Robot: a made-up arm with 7 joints. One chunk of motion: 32 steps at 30 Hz.
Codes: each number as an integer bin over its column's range. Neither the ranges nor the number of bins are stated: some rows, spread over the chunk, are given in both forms.
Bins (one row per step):
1: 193 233 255 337 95 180
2: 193 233 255 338 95 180
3: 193 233 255 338 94 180
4: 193 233 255 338 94 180
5: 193 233 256 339 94 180
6: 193 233 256 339 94 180
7: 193 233 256 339 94 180
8: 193 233 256 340 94 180
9: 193 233 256 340 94 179
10: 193 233 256 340 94 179
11: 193 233 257 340 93 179
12: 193 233 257 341 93 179
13: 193 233 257 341 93 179
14: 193 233 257 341 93 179
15: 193 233 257 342 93 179
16: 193 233 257 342 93 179
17: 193 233 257 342 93 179
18: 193 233 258 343 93 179
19: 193 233 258 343 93 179
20: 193 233 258 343 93 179
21: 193 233 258 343 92 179
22: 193 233 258 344 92 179
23: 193 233 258 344 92 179
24: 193 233 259 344 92 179
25: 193 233 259 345 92 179
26: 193 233 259 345 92 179
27: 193 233 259 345 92 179
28: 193 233 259 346 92 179
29: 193 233 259 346 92 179
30: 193 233 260 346 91 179
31: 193 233 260 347 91 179
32: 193 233 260 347 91 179
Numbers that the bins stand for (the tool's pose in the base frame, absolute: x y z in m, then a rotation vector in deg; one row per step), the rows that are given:
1: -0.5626 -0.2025 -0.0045 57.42 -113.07 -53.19
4: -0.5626 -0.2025 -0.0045 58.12 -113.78 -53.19
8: -0.5626 -0.2025 0.0045 59.53 -113.78 -53.19
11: -0.5626 -0.2025 0.0135 59.53 -114.48 -53.89
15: -0.5626 -0.2025 0.0135 60.94 -114.48 -53.89
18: -0.5626 -0.2025 0.0225 61.64 -114.48 -53.89
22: -0.5626 -0.2025 0.0225 62.35 -115.19 -53.89
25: -0.5626 -0.2025 0.0315 63.05 -115.19 -53.89
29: -0.5626 -0.2025 0.0315 63.76 -115.19 -53.89
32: -0.5626 -0.2025 0.0405 64.46 -115.89 -53.89
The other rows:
2: -0.5626 -0.2025 -0.0045 58.12 -113.07 -53.19
3: -0.5626 -0.2025 -0.0045 58.12 -113.78 -53.19
5: -0.5626 -0.2025 0.0045 58.83 -113.78 -53.19
6: -0.5626 -0.2025 0.0045 58.83 -113.78 -53.19
7: -0.5626 -0.2025 0.0045 58.83 -113.78 -53.19
9: -0.5626 -0.2025 0.0045 59.53 -113.78 -53.89
10: -0.5626 -0.2025 0.0045 59.53 -113.78 -53.89
12: -0.5626 -0.2025 0.0135 60.23 -114.48 -53.89
13: -0.5626 -0.2025 0.0135 60.23 -114.48 -53.89
14: -0.5626 -0.2025 0.0135 60.23 -114.48 -53.89
16: -0.5626 -0.2025 0.0135 60.94 -114.48 -53.89
17: -0.5626 -0.2025 0.0135 60.94 -114.48 -53.89
19: -0.5626 -0.2025 0.0225 61.64 -114.48 -53.89
20: -0.5626 -0.2025 0.0225 61.64 -114.48 -53.89
21: -0.5626 -0.2025 0.0225 61.64 -115.19 -53.89
23: -0.5626 -0.2025 0.0225 62.35 -115.19 -53.89
24: -0.5626 -0.2025 0.0315 62.35 -115.19 -53.89
26: -0.5626 -0.2025 0.0315 63.05 -115.19 -53.89
27: -0.5626 -0.2025 0.0315 63.05 -115.19 -53.89
28: -0.5626 -0.2025 0.0315 63.76 -115.19 -53.89
30: -0.5626 -0.2025 0.0405 63.76 -115.89 -53.89
31: -0.5626 -0.2025 0.0405 64.46 -115.89 -53.89

